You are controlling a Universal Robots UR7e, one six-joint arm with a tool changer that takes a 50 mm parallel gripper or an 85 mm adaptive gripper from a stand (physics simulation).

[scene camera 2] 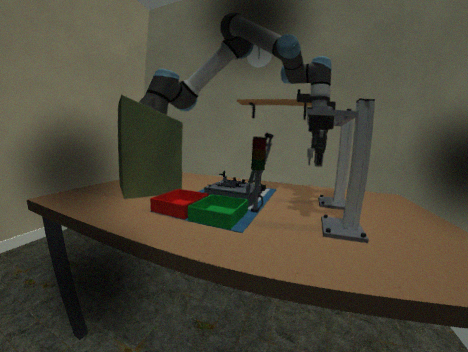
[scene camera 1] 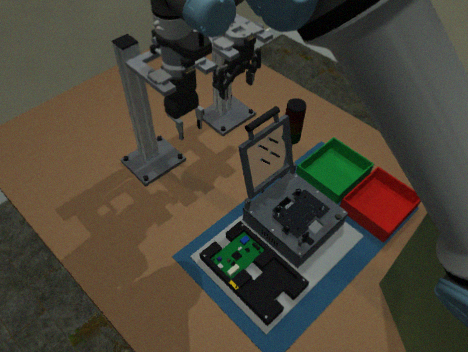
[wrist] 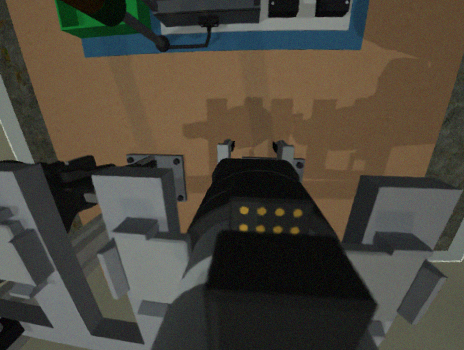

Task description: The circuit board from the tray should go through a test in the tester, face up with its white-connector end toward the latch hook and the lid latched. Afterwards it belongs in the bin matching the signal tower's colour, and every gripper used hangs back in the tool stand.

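Seen in the pictures: arm's base, link origin: [scene camera 2: 150,114].
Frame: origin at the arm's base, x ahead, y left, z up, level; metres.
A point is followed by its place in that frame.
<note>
My wrist is down on the parallel gripper [scene camera 1: 190,125] [scene camera 2: 314,159] [wrist: 255,150], which sits between the fork arms of the tool stand [scene camera 1: 135,100] @[x 0.794, y 0.311, z -0.125 m] [scene camera 2: 361,165] @[x 0.866, y 0.012, z -0.158 m] [wrist: 135,200] @[x 0.685, y 0.175, z -0.014 m]; its fingers are apart and empty. The adaptive gripper [scene camera 1: 232,70] [wrist: 70,190] hangs in the neighbouring place. The green circuit board [scene camera 1: 237,254] @[x 0.412, y 0.273, z -0.333 m] lies face up in the black tray [scene camera 1: 280,280] @[x 0.307, y 0.228, z -0.338 m] [wrist: 283,7] @[x 0.473, y 0.239, z -0.328 m], white connector toward the yellow mark. The grey tester [scene camera 1: 265,205] @[x 0.469, y 0.153, z -0.296 m] has no board in it; its lid [scene camera 1: 270,155] @[x 0.523, y 0.107, z -0.194 m] stands open opposite the latch hook [scene camera 1: 306,237] @[x 0.333, y 0.145, z -0.264 m]. The signal tower [scene camera 1: 295,120] @[x 0.532, y 0.035, z -0.126 m] [scene camera 2: 258,152] @[x 0.558, y 0.000, z -0.148 m] [wrist: 107,10] @[x 0.564, y 0.038, z -0.180 m] shows no clearly lit colour.
The green bin [scene camera 1: 335,170] @[x 0.484, y -0.108, z -0.350 m] [scene camera 2: 218,210] @[x 0.451, y -0.061, z -0.350 m] [wrist: 80,31] @[x 0.554, y -0.130, z -0.322 m] and red bin [scene camera 1: 381,205] @[x 0.328, y -0.127, z -0.350 m] [scene camera 2: 179,202] @[x 0.286, y -0.083, z -0.350 m] stand side by side beyond the tester. A green panel [scene camera 2: 150,150] @[x 0.122, y -0.088, z -0.162 m] stands upright near the arm's base. The stand's second post rises beside the first.
</note>
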